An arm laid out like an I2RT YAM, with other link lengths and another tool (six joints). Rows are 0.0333 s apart.
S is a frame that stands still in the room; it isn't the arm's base.
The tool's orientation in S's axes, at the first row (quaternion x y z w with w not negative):
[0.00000 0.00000 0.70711 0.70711]
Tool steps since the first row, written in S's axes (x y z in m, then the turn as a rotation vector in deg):
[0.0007 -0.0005 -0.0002 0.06 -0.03 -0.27]
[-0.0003 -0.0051 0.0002 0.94 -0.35 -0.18]
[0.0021 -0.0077 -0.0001 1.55 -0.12 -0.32]
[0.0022 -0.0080 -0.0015 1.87 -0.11 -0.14]
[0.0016 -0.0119 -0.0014 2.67 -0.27 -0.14]
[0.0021 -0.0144 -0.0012 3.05 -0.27 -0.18]
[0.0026 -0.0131 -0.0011 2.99 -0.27 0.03]
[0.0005 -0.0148 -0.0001 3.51 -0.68 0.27]
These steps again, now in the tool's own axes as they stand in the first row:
[-0.0005 -0.0007 -0.0002 -0.03 -0.06 -0.27]
[-0.0051 0.0003 0.0002 -0.35 -0.94 -0.18]
[-0.0077 -0.0021 -0.0001 -0.12 -1.55 -0.32]
[-0.0080 -0.0022 -0.0015 -0.11 -1.87 -0.14]
[-0.0119 -0.0016 -0.0014 -0.27 -2.67 -0.14]
[-0.0144 -0.0021 -0.0012 -0.27 -3.05 -0.18]
[-0.0131 -0.0026 -0.0011 -0.27 -2.99 0.03]
[-0.0148 -0.0005 -0.0001 -0.68 -3.51 0.27]

